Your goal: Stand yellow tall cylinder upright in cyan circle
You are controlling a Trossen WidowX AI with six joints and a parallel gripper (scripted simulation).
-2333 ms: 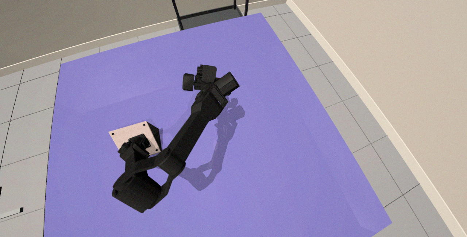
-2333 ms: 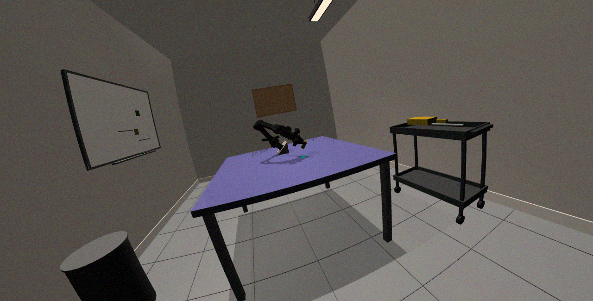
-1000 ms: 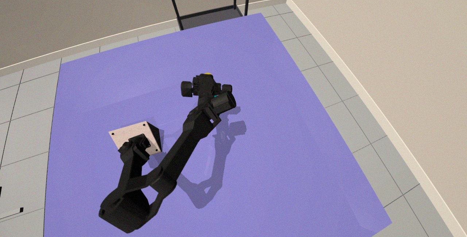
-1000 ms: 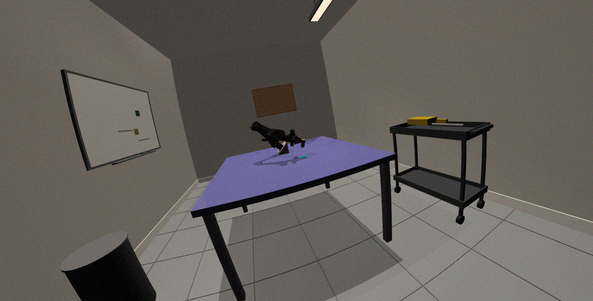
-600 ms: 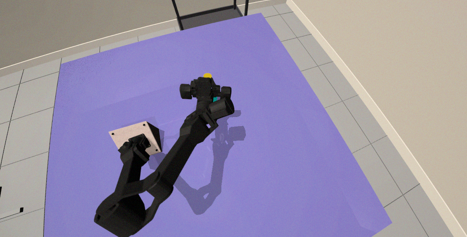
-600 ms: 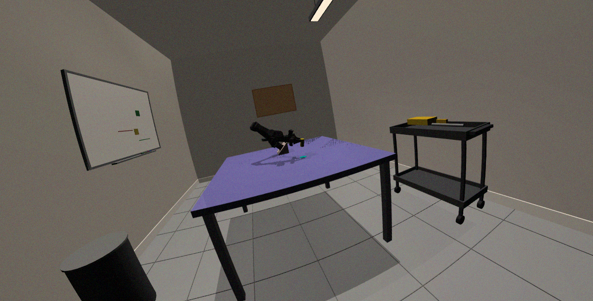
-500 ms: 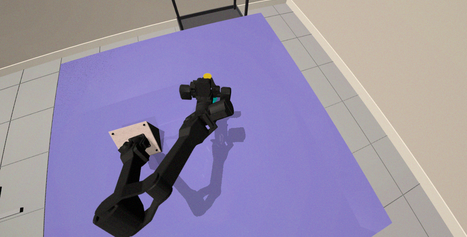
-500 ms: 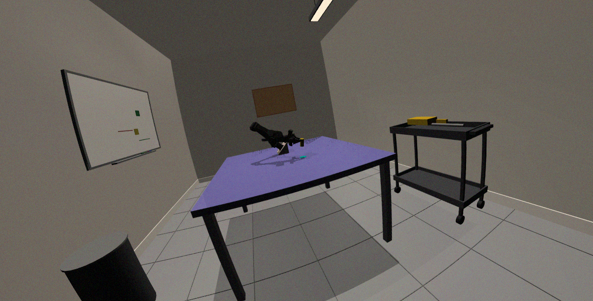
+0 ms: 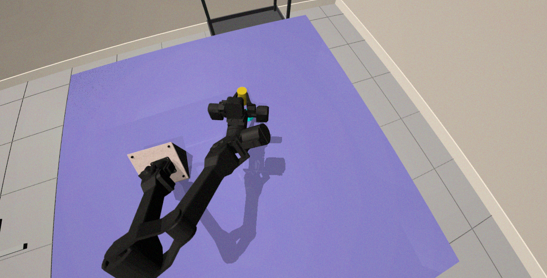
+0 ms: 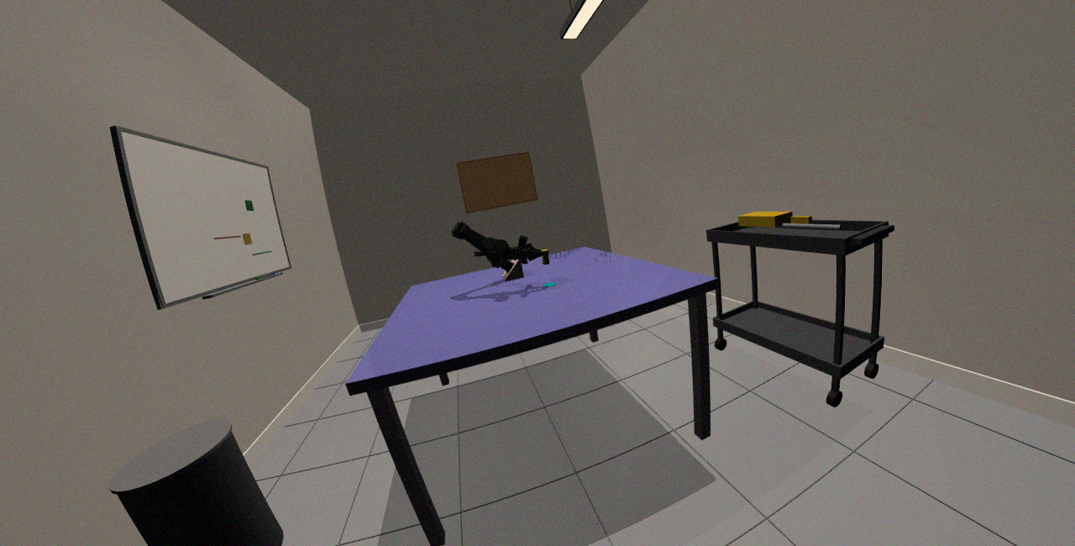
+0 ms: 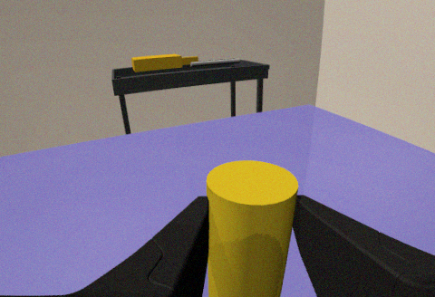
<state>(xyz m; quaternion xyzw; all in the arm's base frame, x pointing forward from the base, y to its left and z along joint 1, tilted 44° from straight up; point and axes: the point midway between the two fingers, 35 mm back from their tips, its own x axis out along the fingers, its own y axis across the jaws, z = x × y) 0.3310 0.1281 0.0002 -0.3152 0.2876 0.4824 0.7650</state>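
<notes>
My gripper tip is 1 cm to the left of the cyan circle and 16 cm above it. From my gripper tip the other things lie so: yellow tall cylinder 2 cm below.
</notes>
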